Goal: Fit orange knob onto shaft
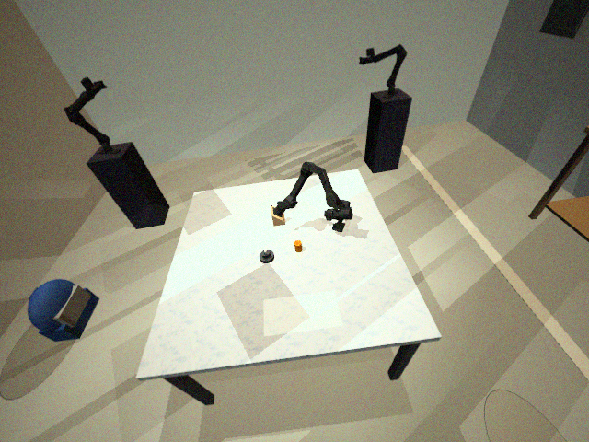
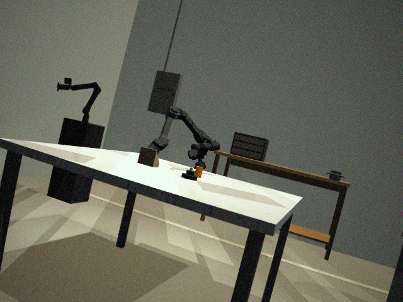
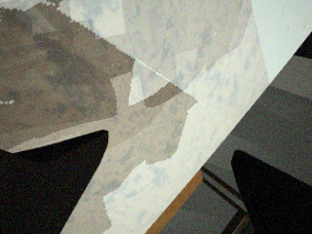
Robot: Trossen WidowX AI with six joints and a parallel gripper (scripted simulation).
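My gripper tip is 15 cm short of the orange knob and 33 cm to the left of it. Also, from my gripper tip: round dark pedestal (16 cm ahead, 51 cm to the right, 2 cm below).
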